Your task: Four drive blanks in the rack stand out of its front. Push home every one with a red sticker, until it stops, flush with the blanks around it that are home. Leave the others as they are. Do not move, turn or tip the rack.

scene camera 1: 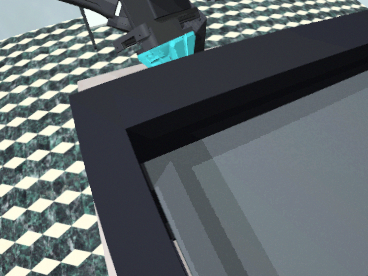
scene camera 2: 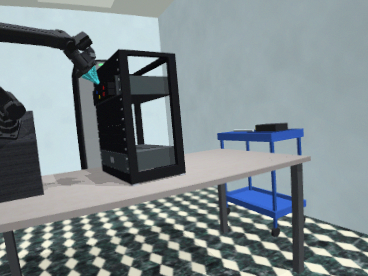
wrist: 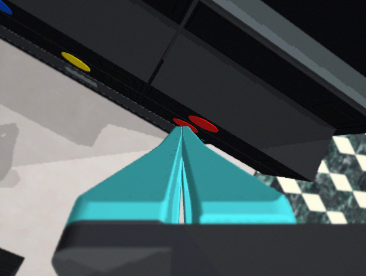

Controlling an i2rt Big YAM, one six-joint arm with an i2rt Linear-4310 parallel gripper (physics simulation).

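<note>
The black rack [scene camera 1: 95,130] [scene camera 2: 127,120] stands upright on the table. Near the top of its front are drive blanks with stickers. One red sticker [scene camera 2: 104,87] [wrist: 204,124] sits just above a second red sticker [scene camera 2: 103,94] [wrist: 184,123]. A yellow sticker [scene camera 2: 99,97] [wrist: 76,61] and a blue sticker [scene camera 2: 97,93] [wrist: 4,6] are further left. My gripper [scene camera 1: 169,52] [scene camera 2: 98,82] [wrist: 181,137] is shut and empty at the rack's front. In the wrist view its tips overlap the second red sticker's lower edge; contact cannot be told. Scene camera 1 hides the blank fronts.
The pale table [scene camera 2: 240,165] carries the rack and a dark block [scene camera 2: 20,165] at the left. A blue cart [scene camera 2: 261,136] with a black box [scene camera 2: 271,127] stands beyond the table's right part. A grey unit [scene camera 2: 156,159] sits low in the rack.
</note>
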